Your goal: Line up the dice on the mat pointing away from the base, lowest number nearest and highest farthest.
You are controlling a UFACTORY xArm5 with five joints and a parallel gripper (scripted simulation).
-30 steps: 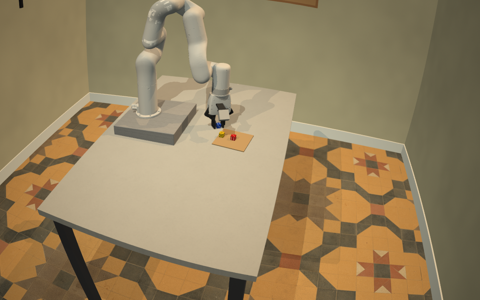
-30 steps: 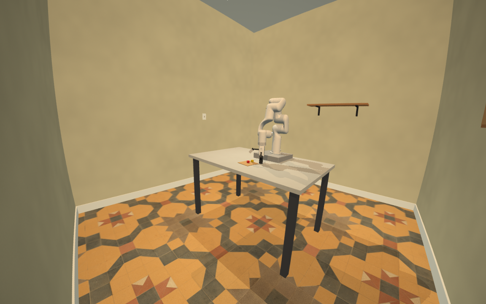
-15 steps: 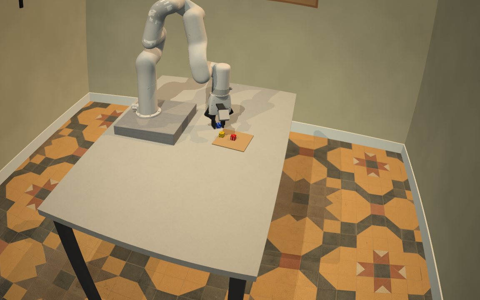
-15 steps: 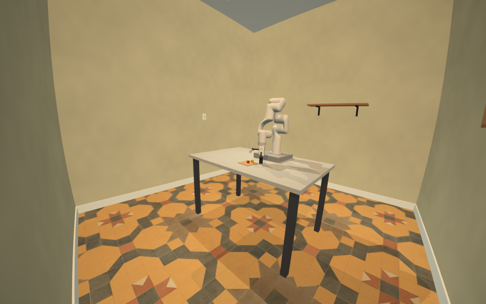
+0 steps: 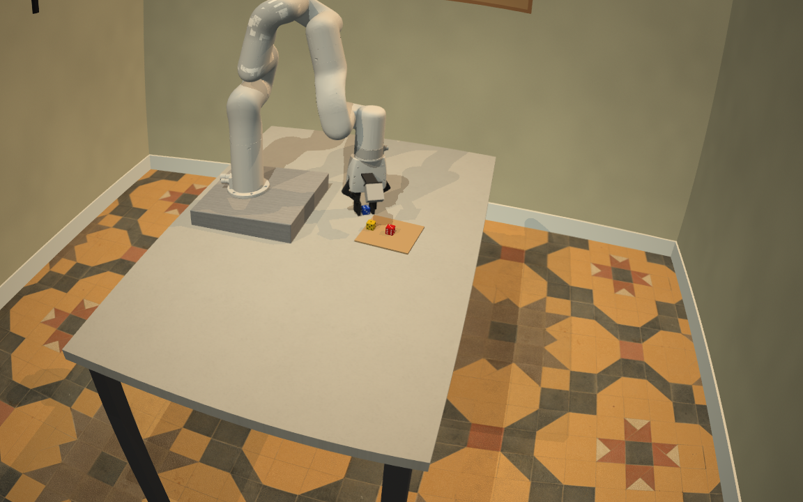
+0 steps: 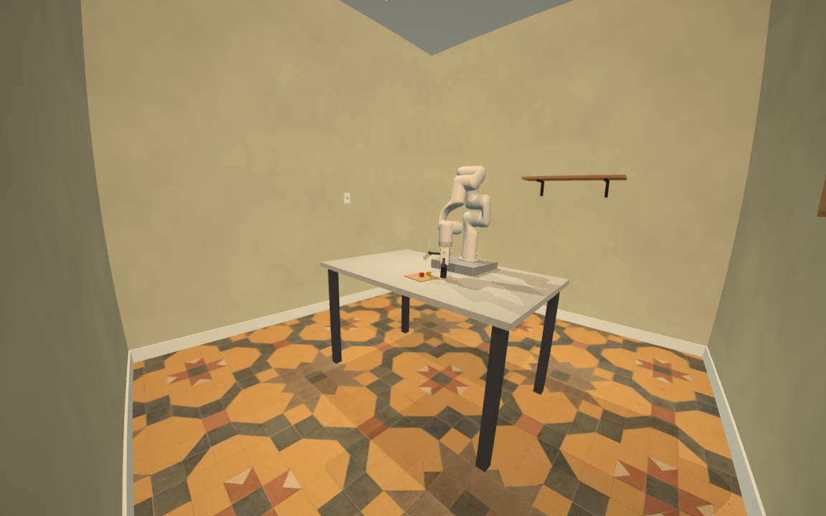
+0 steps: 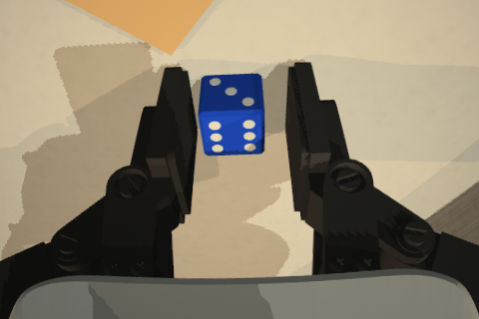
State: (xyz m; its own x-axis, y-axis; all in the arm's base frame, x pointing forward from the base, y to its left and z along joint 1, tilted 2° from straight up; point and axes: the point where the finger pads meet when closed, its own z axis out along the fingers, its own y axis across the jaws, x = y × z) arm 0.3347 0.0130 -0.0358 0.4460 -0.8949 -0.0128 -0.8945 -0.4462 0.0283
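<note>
My gripper is now 1 cm above the blue die. From my hand the other things lie so: red die: 9 cm to the right, 8 cm ahead, 1 cm below; yellow die: 8 cm to the right, 3 cm ahead, 1 cm below; mat: 9 cm to the right, 8 cm ahead, 2 cm below.
</note>
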